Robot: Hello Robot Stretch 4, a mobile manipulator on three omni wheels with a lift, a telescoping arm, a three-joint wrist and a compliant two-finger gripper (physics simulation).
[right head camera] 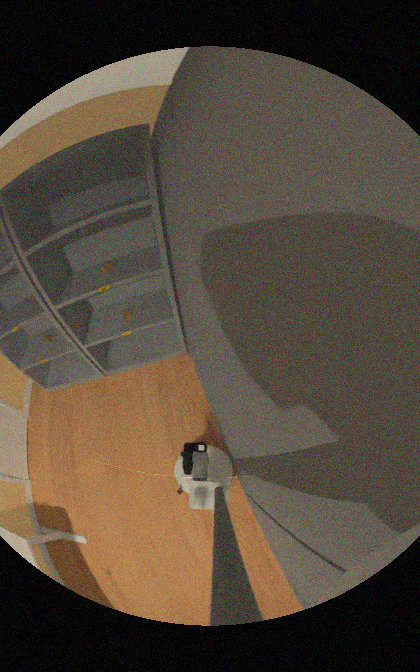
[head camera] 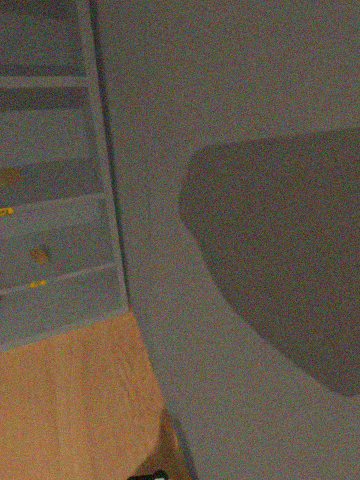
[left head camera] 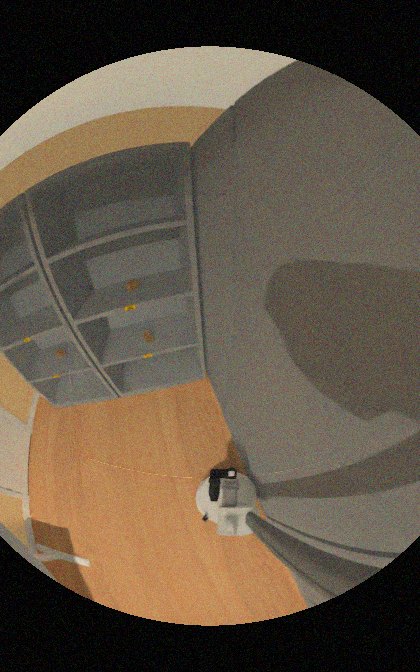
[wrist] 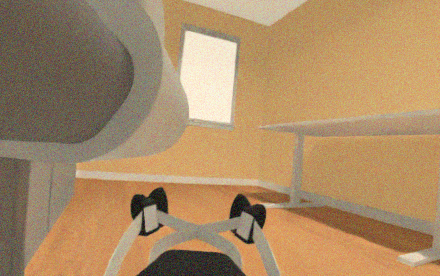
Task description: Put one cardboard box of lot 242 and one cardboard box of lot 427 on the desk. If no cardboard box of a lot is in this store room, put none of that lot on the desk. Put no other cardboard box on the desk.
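Places are measured from the robot's base along level axes (x ahead, y up, z right), in metres.
Where they show: gripper, fingertip midpoint: (wrist: 199, 206).
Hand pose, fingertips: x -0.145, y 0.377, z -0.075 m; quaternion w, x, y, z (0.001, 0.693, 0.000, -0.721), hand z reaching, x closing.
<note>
Each offset is from my fingertips to the top centre of the thing. "*": to the spot under its first point. Level surfaces: height alone.
One small cardboard box @[dz -0.669, dx +1.338, dy +0.636 m] (head camera: 10, 176) (left head camera: 132, 285) (right head camera: 108, 266) sits on a middle shelf of the right-hand grey shelf bay. A second box @[dz -0.638, dx +1.275, dy +0.179 m] (head camera: 39, 255) (left head camera: 148, 336) (right head camera: 127, 314) sits one shelf lower. A third box (left head camera: 60, 353) (right head camera: 47, 338) sits on a low shelf of the left bay. Yellow labels are on the shelf edges below them; their numbers are too small to read surely. The desk @[dy +0.290 m] (wrist: 360, 125) stands at the right in the wrist view. My gripper (wrist: 199, 206) is open and empty, far from the boxes.
The grey shelf unit (head camera: 111, 200) (left head camera: 196, 260) (right head camera: 164, 240) stands against the far wall. A tall grey cabinet front @[* dz +0.160, dx +0.522, dy +1.127 m] (head camera: 250, 75) (left head camera: 320, 175) (right head camera: 300, 165) runs close along my right side and carries a large shadow. A desk foot (left head camera: 67, 557) (right head camera: 65, 536) (wrist: 417, 257) stands on the floor.
</note>
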